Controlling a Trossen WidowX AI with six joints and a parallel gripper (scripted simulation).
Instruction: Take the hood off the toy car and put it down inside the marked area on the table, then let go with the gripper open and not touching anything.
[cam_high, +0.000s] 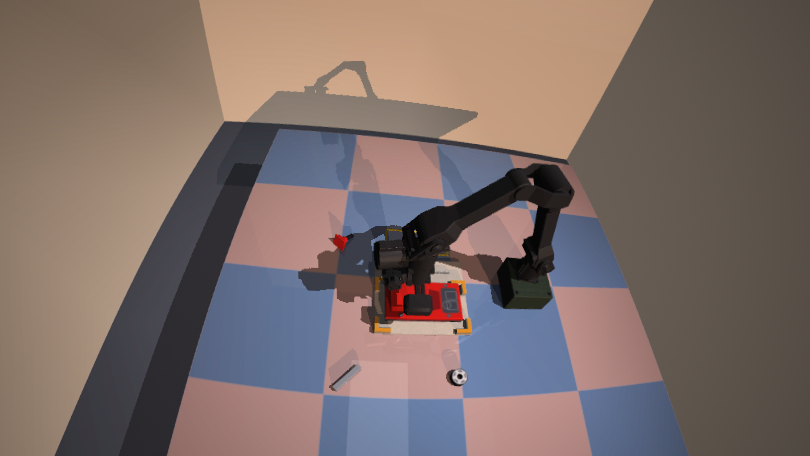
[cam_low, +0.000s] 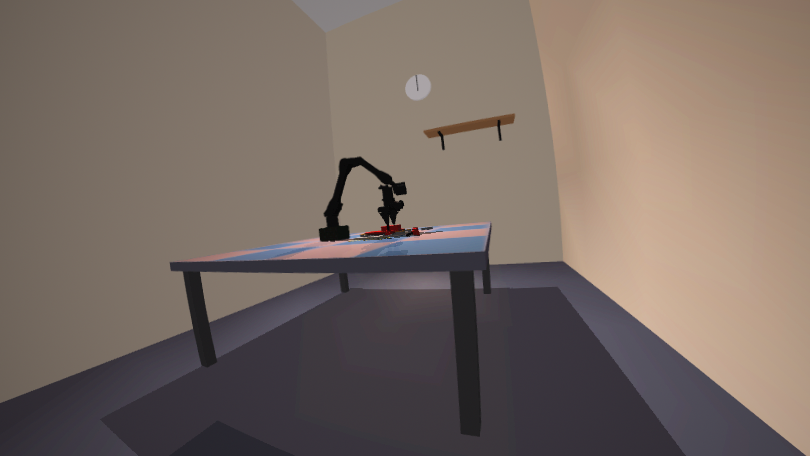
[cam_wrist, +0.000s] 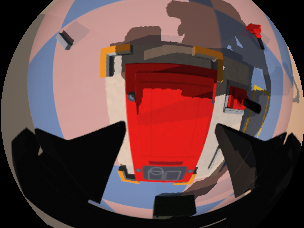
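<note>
The red hood lies 1 cm below my gripper tip. From my gripper tip the other things lie so: wheel 15 cm behind, 18 cm to the left, 4 cm below.
</note>
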